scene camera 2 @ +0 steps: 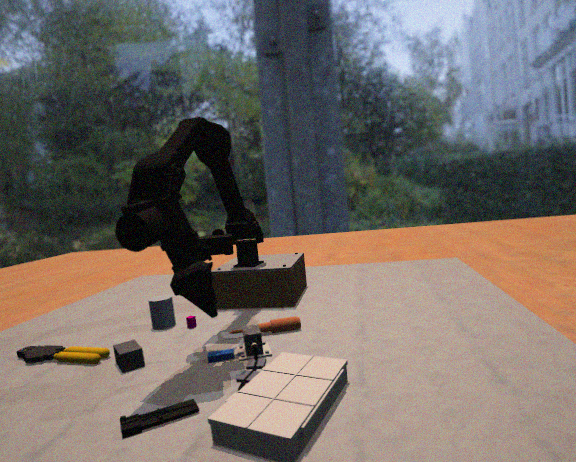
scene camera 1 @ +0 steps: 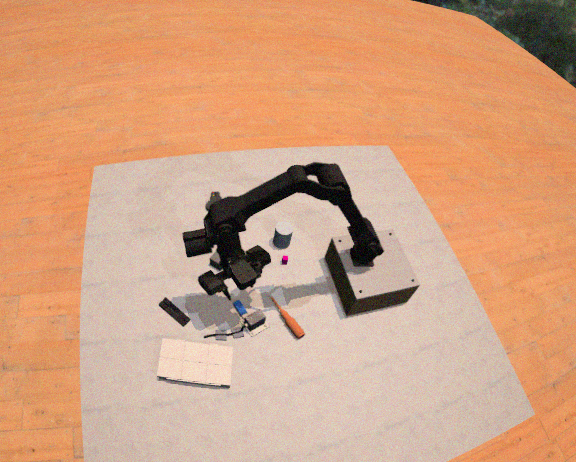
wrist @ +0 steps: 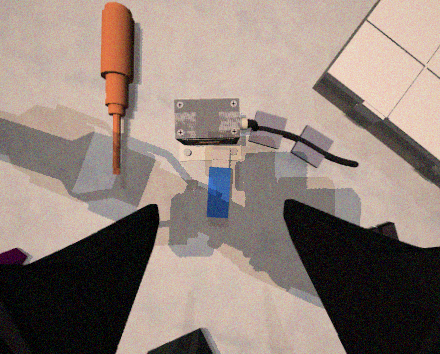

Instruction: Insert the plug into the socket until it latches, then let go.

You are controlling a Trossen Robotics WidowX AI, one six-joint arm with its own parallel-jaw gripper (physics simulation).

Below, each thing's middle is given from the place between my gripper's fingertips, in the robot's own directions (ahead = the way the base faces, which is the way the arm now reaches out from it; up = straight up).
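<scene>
I see that my gripper is 90 mm above the blue plug (wrist: 219, 174), 10 mm past it and 10 mm to the right of it. The grey socket block (scene camera 2: 252, 336) is 70 mm below my hand, 50 mm to the left of it and 40 mm behind it. As for the dark cube (scene camera 2: 129, 356), it is 170 mm to the right of my hand, 50 mm ahead of it and 80 mm below it, whereas the orange-handled screwdriver (wrist: 117, 32) is 130 mm behind my hand, 30 mm to the left of it and 80 mm below it.
</scene>
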